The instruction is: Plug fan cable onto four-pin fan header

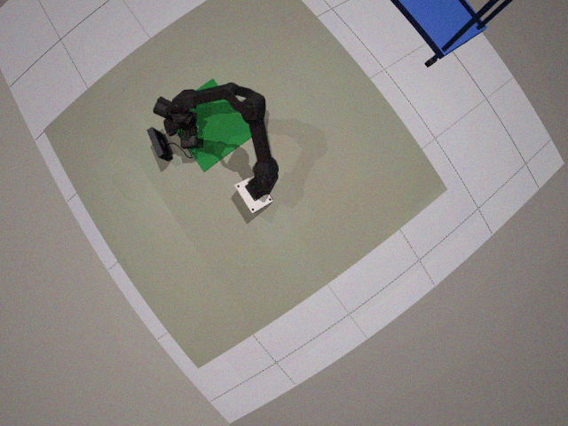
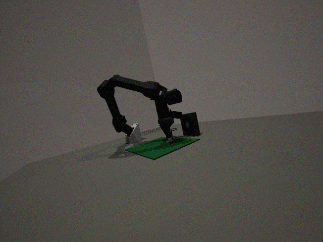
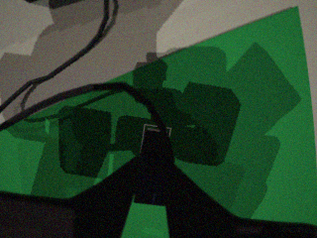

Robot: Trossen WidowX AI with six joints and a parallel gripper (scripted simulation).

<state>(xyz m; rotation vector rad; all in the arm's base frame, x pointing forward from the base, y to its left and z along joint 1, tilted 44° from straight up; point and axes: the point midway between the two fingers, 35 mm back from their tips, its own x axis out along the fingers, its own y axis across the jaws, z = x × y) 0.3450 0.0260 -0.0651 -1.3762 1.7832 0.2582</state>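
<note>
Right now the black plug is 1 cm to the left of my gripper tip and 1 cm above it. From my gripper tip the other things lie so: black fan: 13 cm to the left, 4 cm above, 2 cm ahead; green board: 6 cm to the right, 4 cm below, 1 cm behind; white four-pin header: 2 cm below.
</note>
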